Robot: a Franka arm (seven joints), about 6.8 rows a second.
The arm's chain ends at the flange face. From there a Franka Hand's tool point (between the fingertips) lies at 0.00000 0.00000 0.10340 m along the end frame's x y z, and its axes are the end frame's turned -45 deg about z.
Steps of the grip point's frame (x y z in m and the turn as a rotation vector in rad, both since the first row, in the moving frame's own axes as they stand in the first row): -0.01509, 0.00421, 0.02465, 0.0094, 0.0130, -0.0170; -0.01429, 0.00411, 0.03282, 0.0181, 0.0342, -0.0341; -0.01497, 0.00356, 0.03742, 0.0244, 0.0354, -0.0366; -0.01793, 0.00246, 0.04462, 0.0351, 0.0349, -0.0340; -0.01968, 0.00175, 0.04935, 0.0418, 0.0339, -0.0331; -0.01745, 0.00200, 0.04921, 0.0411, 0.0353, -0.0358; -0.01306, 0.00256, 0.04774, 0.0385, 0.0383, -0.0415
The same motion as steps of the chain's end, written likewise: -0.00794, 0.01529, 0.02466, 0.0158, 0.0025, -0.0170; -0.00831, 0.01685, 0.03290, 0.0370, 0.0114, -0.0341; -0.00879, 0.01749, 0.03752, 0.0423, 0.0078, -0.0366; -0.01084, 0.01953, 0.04475, 0.0495, -0.0001, -0.0340; -0.01201, 0.02067, 0.04950, 0.0535, -0.0056, -0.0331; -0.01040, 0.01933, 0.04936, 0.0540, -0.0041, -0.0358; -0.00729, 0.01666, 0.04789, 0.0543, -0.0001, -0.0415
